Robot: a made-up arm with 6 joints.
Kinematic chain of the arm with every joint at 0, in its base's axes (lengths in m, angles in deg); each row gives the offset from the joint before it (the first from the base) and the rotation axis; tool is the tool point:
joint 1: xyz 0 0 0.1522 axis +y
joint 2: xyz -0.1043 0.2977 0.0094 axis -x
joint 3: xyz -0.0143 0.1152 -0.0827 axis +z
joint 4: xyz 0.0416 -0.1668 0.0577 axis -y
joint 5: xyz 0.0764 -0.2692 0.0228 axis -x
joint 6: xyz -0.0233 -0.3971 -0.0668 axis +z
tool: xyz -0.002 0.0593 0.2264
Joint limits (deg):
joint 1: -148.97..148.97
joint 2: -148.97..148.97
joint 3: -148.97..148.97
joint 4: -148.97..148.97
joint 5: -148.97..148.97
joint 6: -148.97..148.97
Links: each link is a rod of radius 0.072 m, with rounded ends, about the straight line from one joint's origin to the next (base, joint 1, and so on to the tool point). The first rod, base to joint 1, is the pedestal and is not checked.
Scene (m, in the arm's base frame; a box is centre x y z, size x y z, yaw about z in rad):
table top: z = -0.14
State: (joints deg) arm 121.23 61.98 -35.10 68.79 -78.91 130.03
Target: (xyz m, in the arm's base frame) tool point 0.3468 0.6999 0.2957
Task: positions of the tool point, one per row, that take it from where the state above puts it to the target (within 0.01 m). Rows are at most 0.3 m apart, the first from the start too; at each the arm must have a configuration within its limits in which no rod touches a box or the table.
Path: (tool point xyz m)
1: 0.6269 0.0678 0.0442
2: 0.6340 0.3125 0.1094
3: 0.5389 0.5393 0.2066
4: 0.3469 0.6999 0.2957

